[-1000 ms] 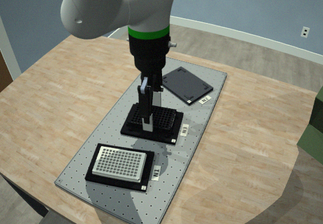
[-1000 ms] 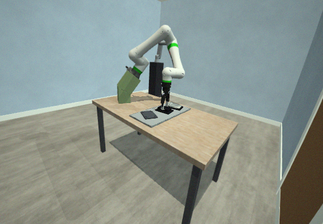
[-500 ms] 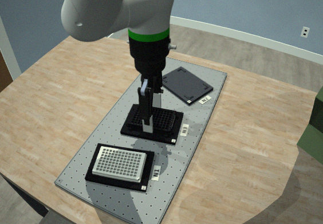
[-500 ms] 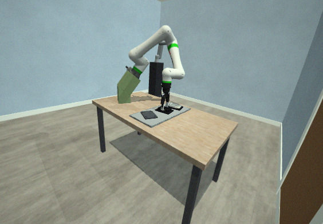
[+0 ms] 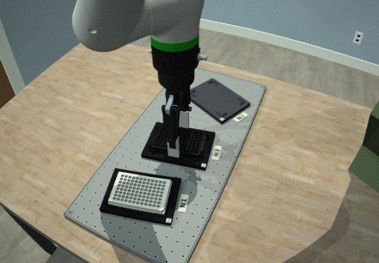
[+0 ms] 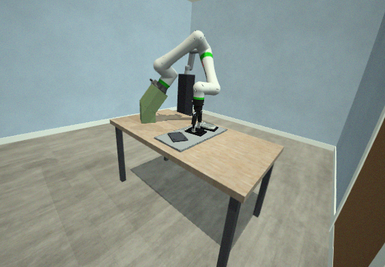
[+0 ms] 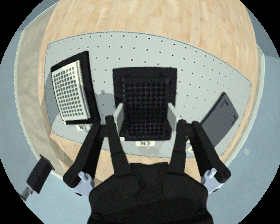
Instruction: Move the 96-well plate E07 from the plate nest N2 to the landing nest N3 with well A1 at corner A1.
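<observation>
The black 96-well plate E07 lies 20 mm below my hand. From my hand the other things lie so: label N3: 90 mm behind, 20 mm to the right, 40 mm below; then black landing nest N3: 40 mm below; then label N1: 90 mm behind, 150 mm to the left, 40 mm below.
</observation>
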